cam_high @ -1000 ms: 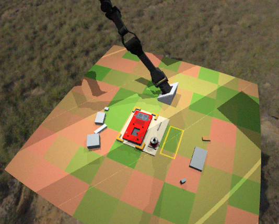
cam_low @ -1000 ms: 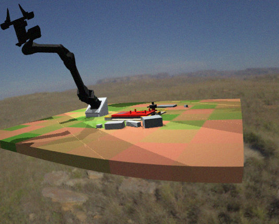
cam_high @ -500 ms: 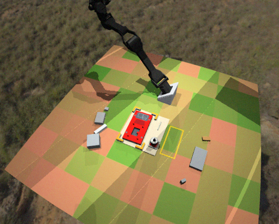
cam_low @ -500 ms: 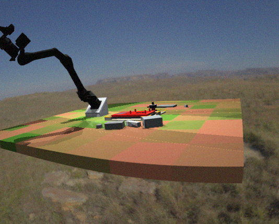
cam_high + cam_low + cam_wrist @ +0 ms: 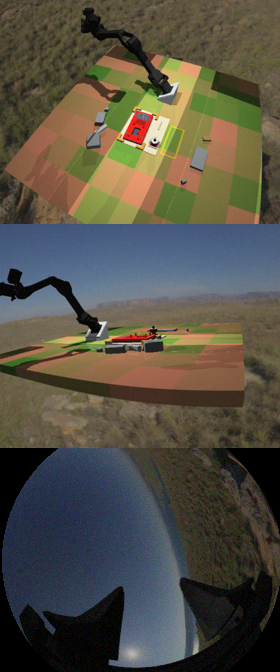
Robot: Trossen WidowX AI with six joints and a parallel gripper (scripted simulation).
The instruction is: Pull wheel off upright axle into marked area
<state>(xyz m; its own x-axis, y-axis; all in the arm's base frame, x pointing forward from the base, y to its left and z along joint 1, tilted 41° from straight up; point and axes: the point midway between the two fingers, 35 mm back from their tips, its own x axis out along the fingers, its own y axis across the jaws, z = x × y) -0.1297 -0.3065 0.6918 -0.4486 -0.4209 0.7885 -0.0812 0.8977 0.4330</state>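
My gripper tip is 500 mm short of the wheel, 770 mm to the right of it and 350 mm above it. Round my gripper tip: dark upright axle 500 mm ahead, 770 mm to the left, 360 mm below; pale base plate 450 mm ahead, 670 mm to the left, 380 mm below.
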